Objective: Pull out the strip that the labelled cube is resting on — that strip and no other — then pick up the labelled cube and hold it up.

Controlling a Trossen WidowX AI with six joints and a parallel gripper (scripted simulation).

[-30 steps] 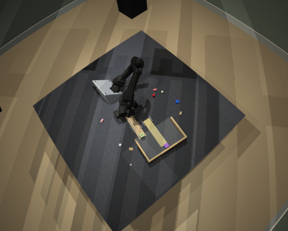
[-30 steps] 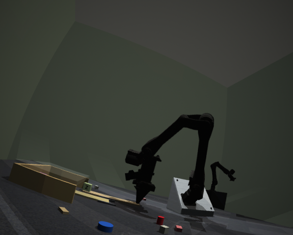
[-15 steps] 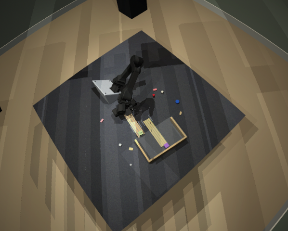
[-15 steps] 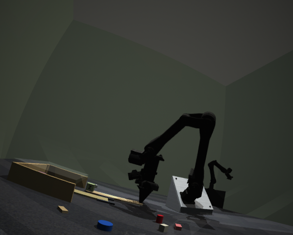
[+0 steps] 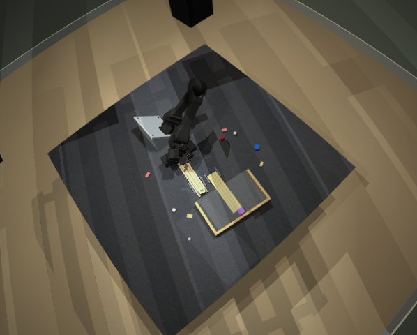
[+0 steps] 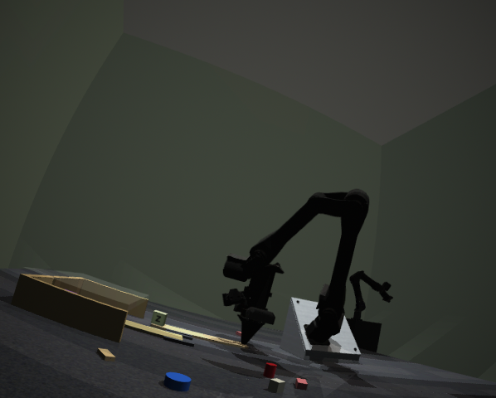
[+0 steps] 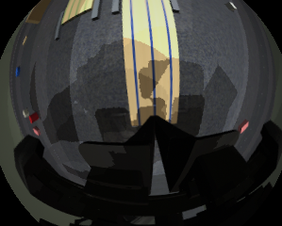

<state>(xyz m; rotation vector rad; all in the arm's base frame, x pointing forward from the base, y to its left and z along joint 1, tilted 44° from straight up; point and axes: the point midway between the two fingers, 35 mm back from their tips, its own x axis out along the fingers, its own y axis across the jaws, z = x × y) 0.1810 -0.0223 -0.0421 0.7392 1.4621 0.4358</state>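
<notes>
Now: gripper tip 11 cm short of the tan strip and 2 cm to the left of it. Round my gripper tip: blue disc (35 cm to the left, 23 cm ahead); red cylinder (25 cm to the left, 6 cm ahead, 1 cm above); labelled cube (21 cm ahead, 4 cm to the right, 2 cm above).
</notes>
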